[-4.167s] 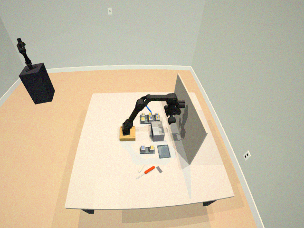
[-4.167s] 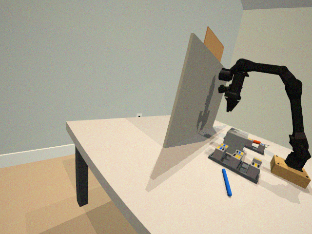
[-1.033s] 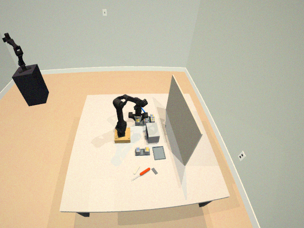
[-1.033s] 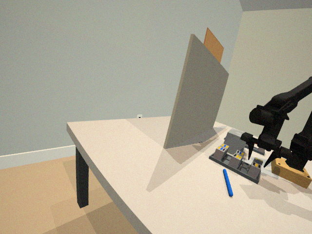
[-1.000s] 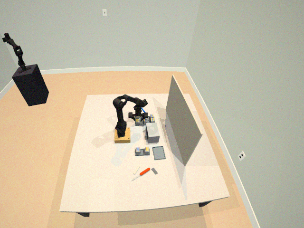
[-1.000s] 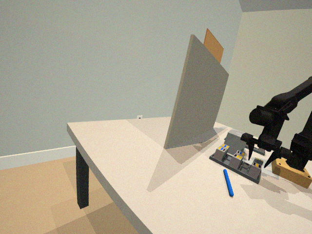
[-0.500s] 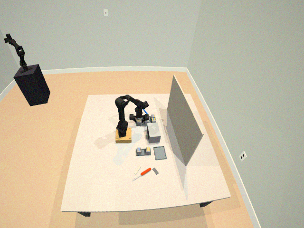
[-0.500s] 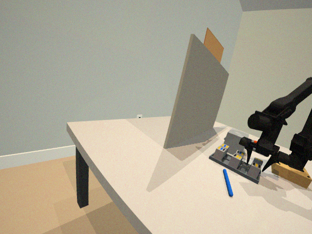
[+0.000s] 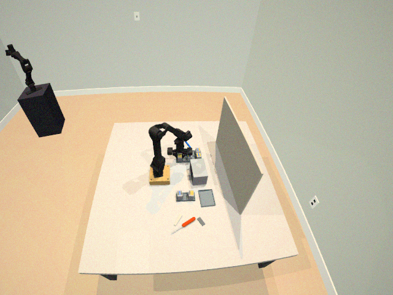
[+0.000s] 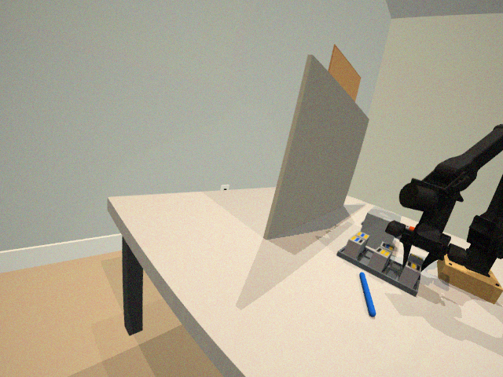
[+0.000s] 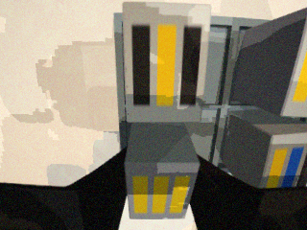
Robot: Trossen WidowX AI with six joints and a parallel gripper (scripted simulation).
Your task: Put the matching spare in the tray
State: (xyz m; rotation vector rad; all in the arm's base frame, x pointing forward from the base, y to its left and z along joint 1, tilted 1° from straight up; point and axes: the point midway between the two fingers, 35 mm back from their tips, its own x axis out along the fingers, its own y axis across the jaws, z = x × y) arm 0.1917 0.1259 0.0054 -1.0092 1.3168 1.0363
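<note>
Now: gripper tip 9 cm short of the flat grey tray, 38 cm to the left of it and 1 cm above it. Also, from my gripper tip: blue pen 10 cm ahead, 17 cm to the left, 1 cm below; rack 5 cm behind, 33 cm to the right, 1 cm below; mounted unit 9 cm ahead, 17 cm to the right, 3 cm above.
</note>
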